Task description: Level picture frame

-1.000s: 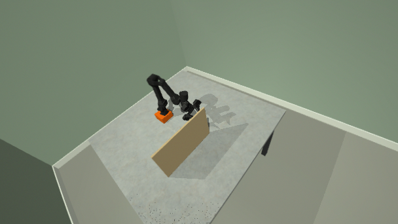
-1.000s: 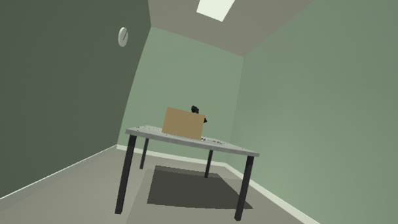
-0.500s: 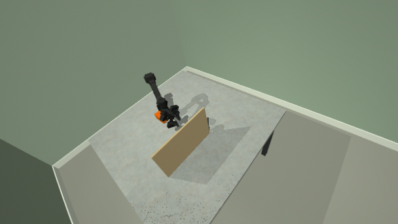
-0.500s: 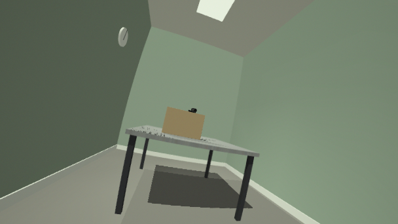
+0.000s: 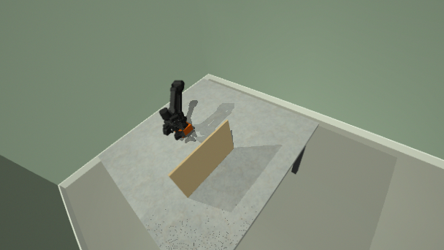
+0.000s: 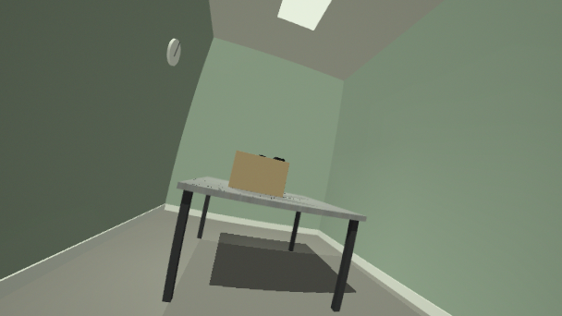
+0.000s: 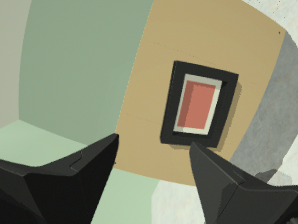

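Right now the picture frame is 180 mm ahead of my gripper tip, 90 mm below it and 30 mm to the right of it. Also, from my gripper tip: tan wall board (190 mm ahead, 100 mm below, 50 mm to the right).
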